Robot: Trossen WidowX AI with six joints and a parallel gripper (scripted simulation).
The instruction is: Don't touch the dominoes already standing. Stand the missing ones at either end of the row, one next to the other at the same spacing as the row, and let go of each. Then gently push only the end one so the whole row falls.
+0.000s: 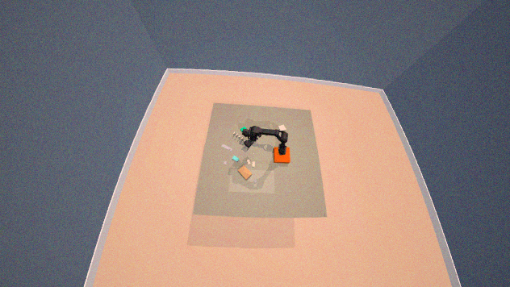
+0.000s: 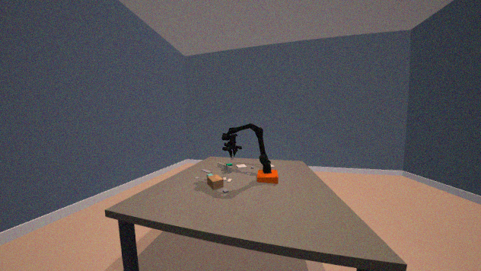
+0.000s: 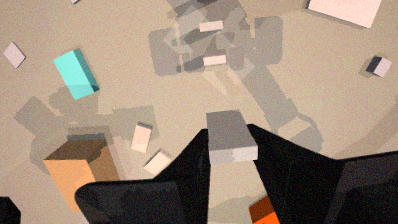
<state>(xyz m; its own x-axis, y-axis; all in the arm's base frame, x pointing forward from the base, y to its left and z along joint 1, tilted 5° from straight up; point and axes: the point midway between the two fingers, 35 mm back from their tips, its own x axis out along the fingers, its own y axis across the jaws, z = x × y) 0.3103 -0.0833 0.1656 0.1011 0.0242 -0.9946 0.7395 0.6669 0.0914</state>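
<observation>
My gripper tip is now 18 cm short of the teal block, 11 cm to the right of it and 15 cm above it. Round my gripper tip: white flat block: 7 cm behind, 22 cm to the right, 15 cm below; then tan box: 9 cm ahead, 27 cm to the left, 13 cm below; then green block: 8 cm ahead, 25 cm to the right, 15 cm below.
</observation>
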